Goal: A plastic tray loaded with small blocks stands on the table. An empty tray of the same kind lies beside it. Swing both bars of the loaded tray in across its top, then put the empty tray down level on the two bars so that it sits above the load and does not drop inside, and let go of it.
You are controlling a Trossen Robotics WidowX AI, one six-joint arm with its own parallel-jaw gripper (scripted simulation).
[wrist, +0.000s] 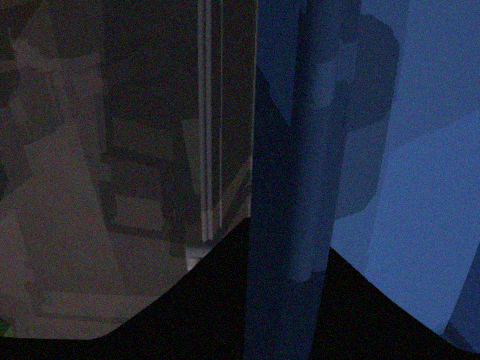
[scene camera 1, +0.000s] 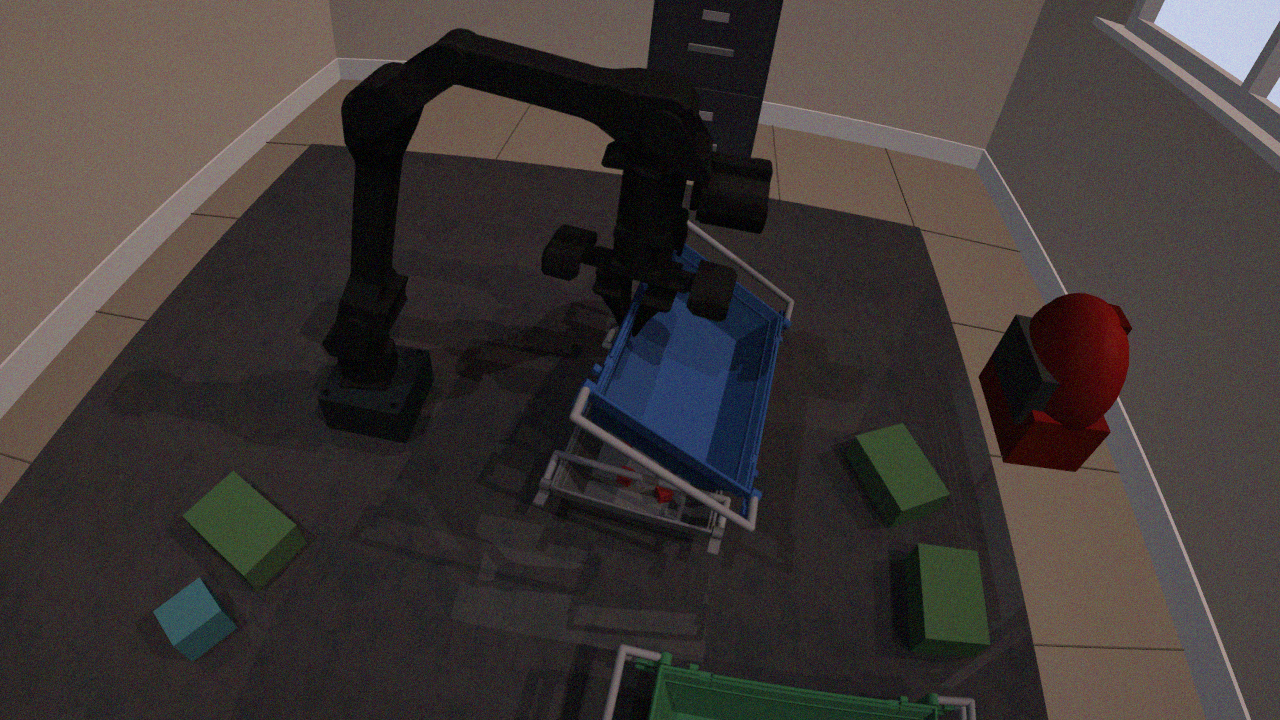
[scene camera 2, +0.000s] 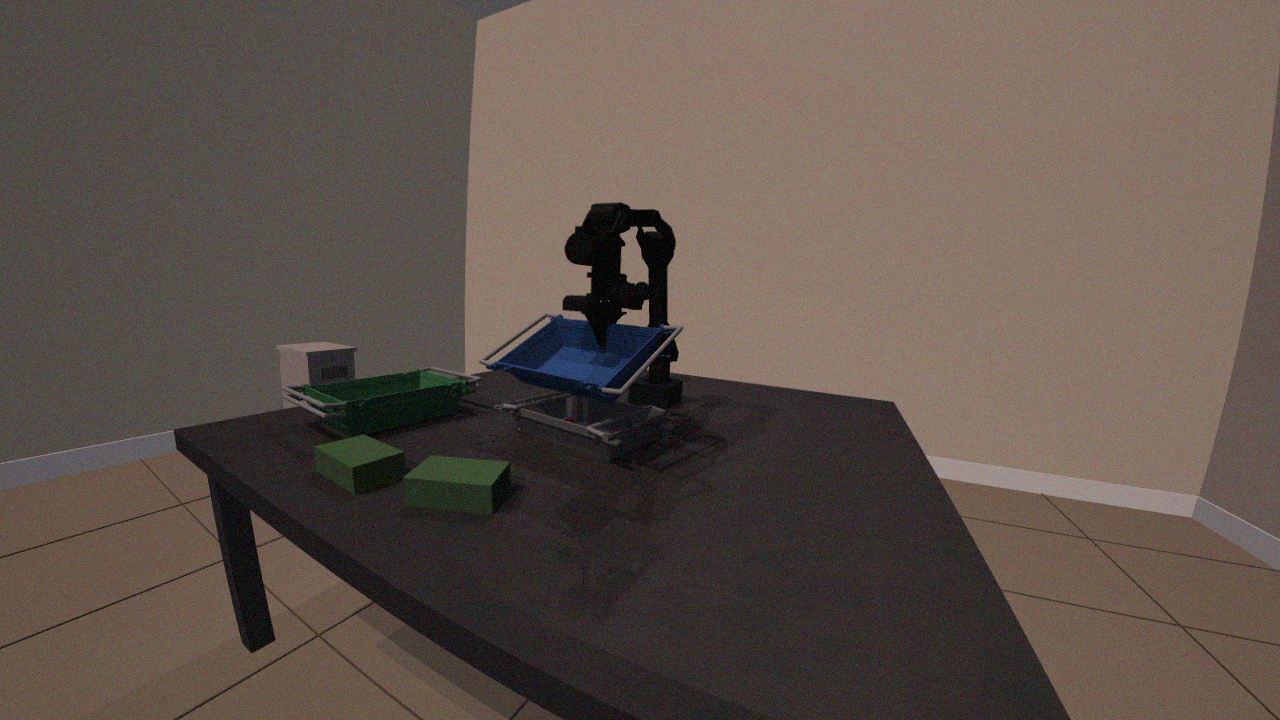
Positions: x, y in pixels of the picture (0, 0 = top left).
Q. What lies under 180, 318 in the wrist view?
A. My gripper.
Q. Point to a teal cube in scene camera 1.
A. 194, 620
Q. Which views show the blue tray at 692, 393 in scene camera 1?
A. The wrist view, scene camera 1 and scene camera 2: all of them.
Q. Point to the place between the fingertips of my gripper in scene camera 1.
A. At 630, 332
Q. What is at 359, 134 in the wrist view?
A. A blue tray.
